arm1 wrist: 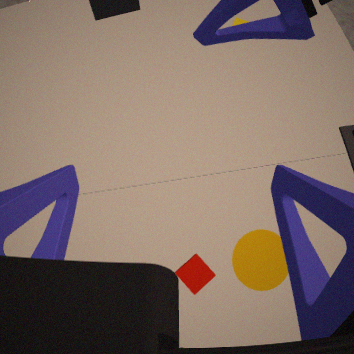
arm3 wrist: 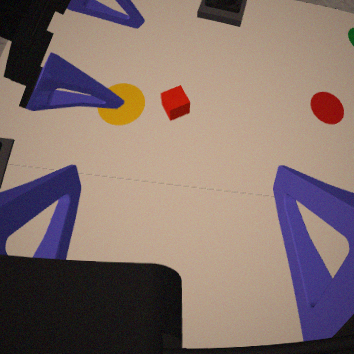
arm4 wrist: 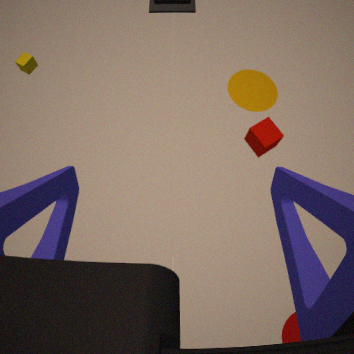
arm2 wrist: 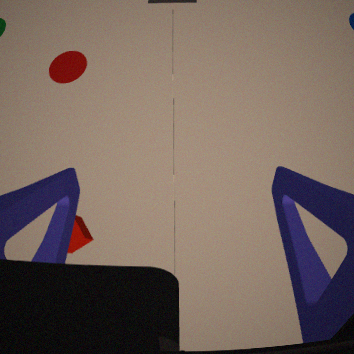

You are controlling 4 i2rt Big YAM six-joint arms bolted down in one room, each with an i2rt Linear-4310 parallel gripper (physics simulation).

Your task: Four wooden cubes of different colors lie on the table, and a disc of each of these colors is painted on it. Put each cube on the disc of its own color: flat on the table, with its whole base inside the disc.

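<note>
The red cube (arm1 wrist: 195, 274) (arm2 wrist: 78, 237) (arm3 wrist: 175, 101) (arm4 wrist: 265, 135) lies on the table beside the yellow disc (arm1 wrist: 256, 260) (arm3 wrist: 131, 111) (arm4 wrist: 252, 90), apart from it. The red disc (arm2 wrist: 67, 67) (arm3 wrist: 327, 108) (arm4 wrist: 290, 330) is bare where it shows. The yellow cube (arm4 wrist: 26, 63) (arm1 wrist: 240, 21) lies on the table, away from its disc. Edges of the green disc (arm2 wrist: 2, 27) (arm3 wrist: 351, 37) and blue disc (arm2 wrist: 352, 22) show. The green and blue cubes do not show. Grippers arm1 (arm1 wrist: 175, 170), arm2 (arm2 wrist: 175, 170), arm3 (arm3 wrist: 177, 170) and arm4 (arm4 wrist: 175, 170) are open and empty above the table.
Another arm's purple finger (arm1 wrist: 295, 25) crosses the arm1 view's top right. In the arm3 view, a neighbouring arm's two fingers reach in from the upper left, one partly over the yellow disc. Dark base plates (arm1 wrist: 115, 9) (arm3 wrist: 220, 17) (arm4 wrist: 172, 7) stand at the table's edges.
</note>
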